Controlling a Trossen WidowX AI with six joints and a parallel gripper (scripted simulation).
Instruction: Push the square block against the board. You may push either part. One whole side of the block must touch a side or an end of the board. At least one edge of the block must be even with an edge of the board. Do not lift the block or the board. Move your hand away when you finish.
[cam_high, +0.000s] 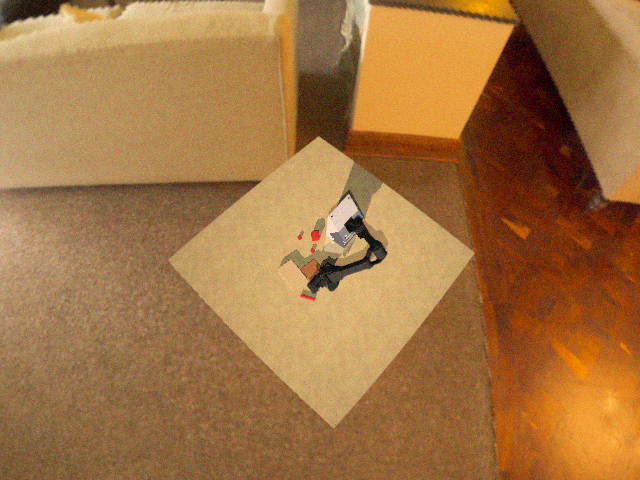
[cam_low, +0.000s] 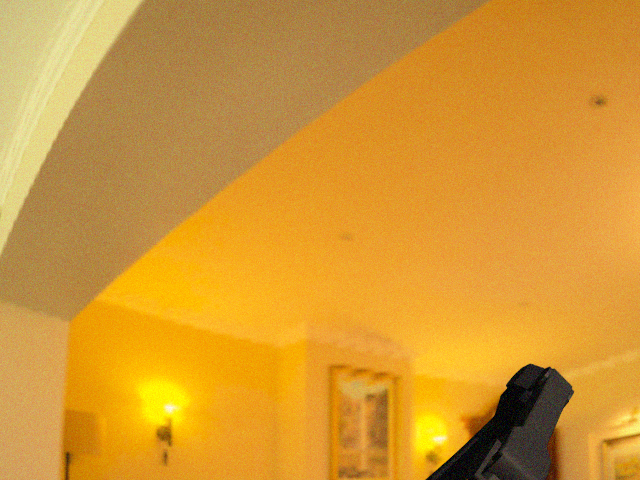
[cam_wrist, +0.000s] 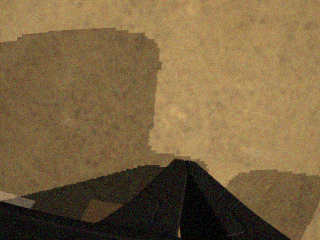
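Now: the brown square block 20 mm behind my gripper tip, 90 mm to the right of it and 10 mm above it. Also, from my gripper tip: pale tan board 70 mm ahead, 170 mm to the right, 10 mm above.
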